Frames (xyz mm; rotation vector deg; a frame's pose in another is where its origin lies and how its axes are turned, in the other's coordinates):
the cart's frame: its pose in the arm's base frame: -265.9 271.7 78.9 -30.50 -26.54 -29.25
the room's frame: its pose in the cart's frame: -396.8 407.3 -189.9 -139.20 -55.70 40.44
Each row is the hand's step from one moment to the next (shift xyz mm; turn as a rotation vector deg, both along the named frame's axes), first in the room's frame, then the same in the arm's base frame.
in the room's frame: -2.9 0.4 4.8 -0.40 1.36 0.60
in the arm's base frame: -3.4 -1.4 -4.3 -0.24 -1.46 -0.42
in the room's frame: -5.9 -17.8 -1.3 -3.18 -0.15 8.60
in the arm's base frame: -8.7 16.7 0.7 -4.28 -1.27 -8.01
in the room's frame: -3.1 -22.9 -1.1 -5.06 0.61 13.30
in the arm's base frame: -6.8 22.1 -0.3 -6.62 -2.82 -12.29
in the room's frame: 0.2 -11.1 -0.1 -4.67 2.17 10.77
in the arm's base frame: -1.7 10.9 -0.8 -5.63 -4.02 -9.73
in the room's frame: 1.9 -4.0 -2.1 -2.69 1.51 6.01
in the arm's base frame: 1.4 4.5 1.5 -3.17 -2.55 -5.39
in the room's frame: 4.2 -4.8 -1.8 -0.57 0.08 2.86
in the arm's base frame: 3.5 5.6 0.7 -0.93 -0.47 -2.73
